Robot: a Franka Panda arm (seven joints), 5 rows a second.
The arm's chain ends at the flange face. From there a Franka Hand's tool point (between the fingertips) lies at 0.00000 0.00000 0.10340 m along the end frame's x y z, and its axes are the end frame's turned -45 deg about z.
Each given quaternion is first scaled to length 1.
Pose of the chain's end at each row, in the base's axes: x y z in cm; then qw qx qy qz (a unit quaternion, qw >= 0):
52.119 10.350 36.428 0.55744 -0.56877 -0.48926 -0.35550
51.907 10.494 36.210 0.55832 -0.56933 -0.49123 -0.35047
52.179 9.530 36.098 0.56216 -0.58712 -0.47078 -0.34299
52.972 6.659 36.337 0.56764 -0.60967 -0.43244 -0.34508
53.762 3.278 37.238 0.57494 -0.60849 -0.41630 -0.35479
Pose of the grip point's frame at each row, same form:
50.660 20.504 35.128 0.37896 -0.33824 -0.66968 -0.54176
50.362 20.628 34.857 0.38170 -0.33801 -0.67171 -0.53745
50.870 19.695 34.726 0.38811 -0.36227 -0.65962 -0.53201
52.246 16.902 35.123 0.39238 -0.39777 -0.63283 -0.53604
53.277 13.567 36.337 0.39540 -0.40286 -0.61747 -0.54780

